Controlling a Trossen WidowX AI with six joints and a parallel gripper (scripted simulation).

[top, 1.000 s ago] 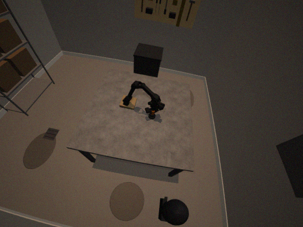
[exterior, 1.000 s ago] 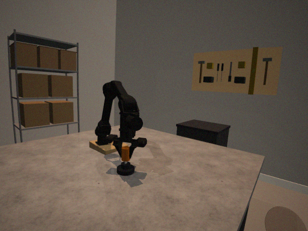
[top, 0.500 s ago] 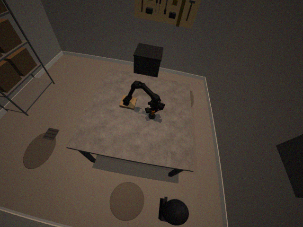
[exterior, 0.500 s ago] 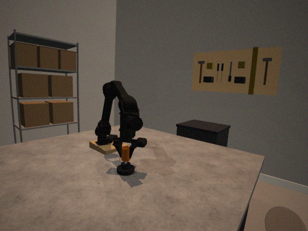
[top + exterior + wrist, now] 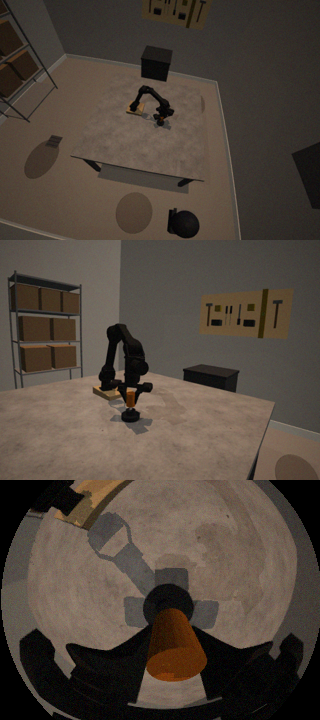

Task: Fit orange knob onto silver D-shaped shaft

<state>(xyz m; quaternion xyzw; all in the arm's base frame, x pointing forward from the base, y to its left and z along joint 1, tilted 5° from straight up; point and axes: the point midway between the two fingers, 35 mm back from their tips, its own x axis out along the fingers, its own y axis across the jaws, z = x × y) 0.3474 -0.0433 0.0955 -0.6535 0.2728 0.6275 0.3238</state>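
My gripper tip is now 30 mm below the orange knob. The rest, counted from my gripper tip: round black pedestal: 40 mm below.
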